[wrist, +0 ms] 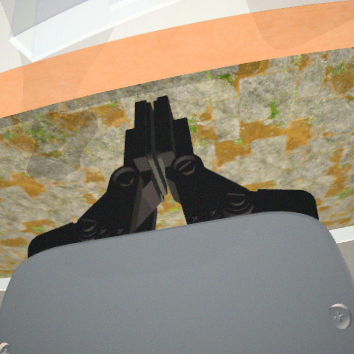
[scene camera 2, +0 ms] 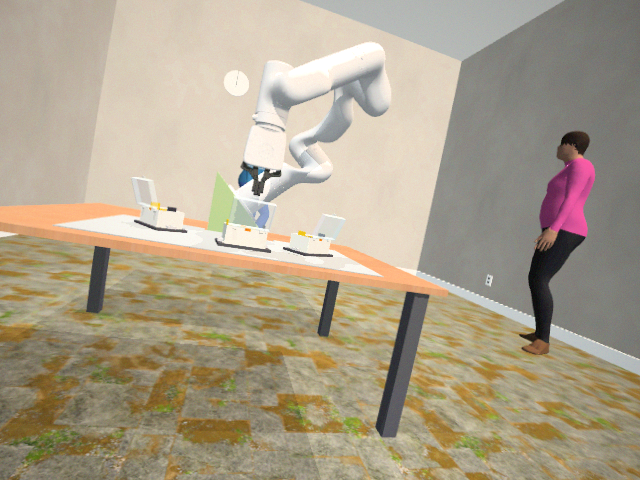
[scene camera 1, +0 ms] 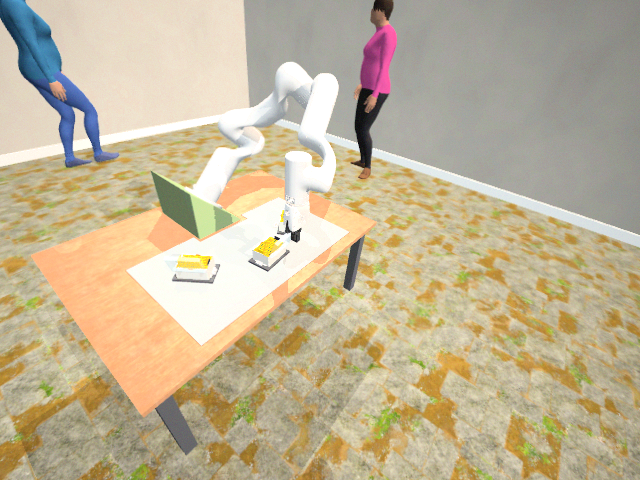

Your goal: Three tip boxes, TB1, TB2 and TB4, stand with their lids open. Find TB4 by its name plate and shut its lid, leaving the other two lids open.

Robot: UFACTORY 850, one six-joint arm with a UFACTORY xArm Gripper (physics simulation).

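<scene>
Three white tip boxes with yellow racks stand on dark bases. In scene camera 2, the left box [scene camera 2: 161, 217], middle box [scene camera 2: 245, 236] and right box [scene camera 2: 310, 243] have clear lids standing open. In scene camera 1, a near-left box [scene camera 1: 194, 268] and a middle box [scene camera 1: 269, 252] show; the third is mostly hidden behind my gripper. The name plates are too small to read. My gripper [scene camera 1: 295, 236] [scene camera 2: 257, 193] [wrist: 158, 120] is shut and empty, pointing down above the box row. A clear lid [wrist: 55, 30] shows at upper left in the wrist view, apart from the fingertips.
A pale mat [scene camera 1: 204, 320] [scene camera 2: 93, 223] lies under the boxes on the orange table [scene camera 1: 93, 289] [scene camera 2: 41, 219]. A green upright panel [scene camera 1: 175, 204] [scene camera 2: 219, 206] stands near the arm's base. A figure in pink [scene camera 1: 378, 56] [scene camera 2: 568, 191] and one in blue [scene camera 1: 38, 46] stand beyond the table.
</scene>
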